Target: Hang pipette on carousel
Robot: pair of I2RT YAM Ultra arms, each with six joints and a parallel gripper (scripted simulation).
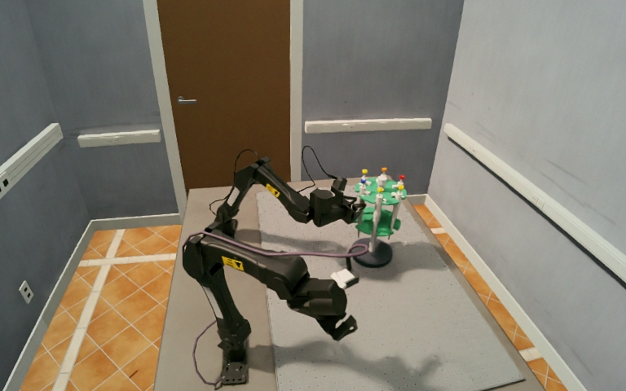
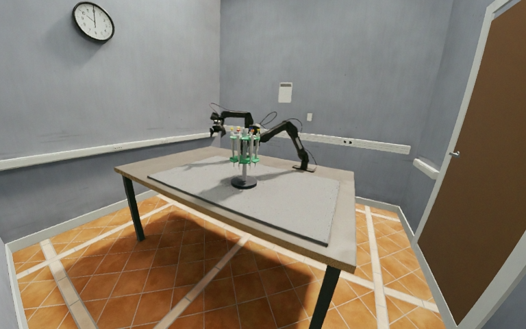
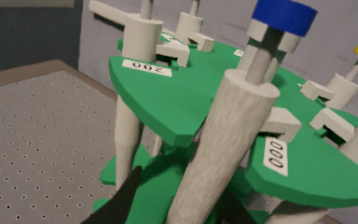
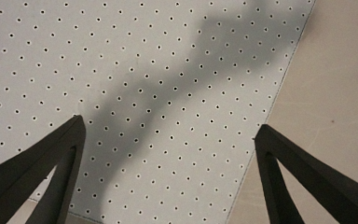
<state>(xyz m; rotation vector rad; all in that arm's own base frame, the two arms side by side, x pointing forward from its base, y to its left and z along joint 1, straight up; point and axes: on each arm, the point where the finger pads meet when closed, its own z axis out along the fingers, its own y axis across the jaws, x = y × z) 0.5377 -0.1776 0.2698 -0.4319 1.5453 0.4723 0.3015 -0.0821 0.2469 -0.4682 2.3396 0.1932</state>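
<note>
Right now my left hand is 2 cm to the left of the pipette, 2 cm above it and 1 cm short of it.
</note>
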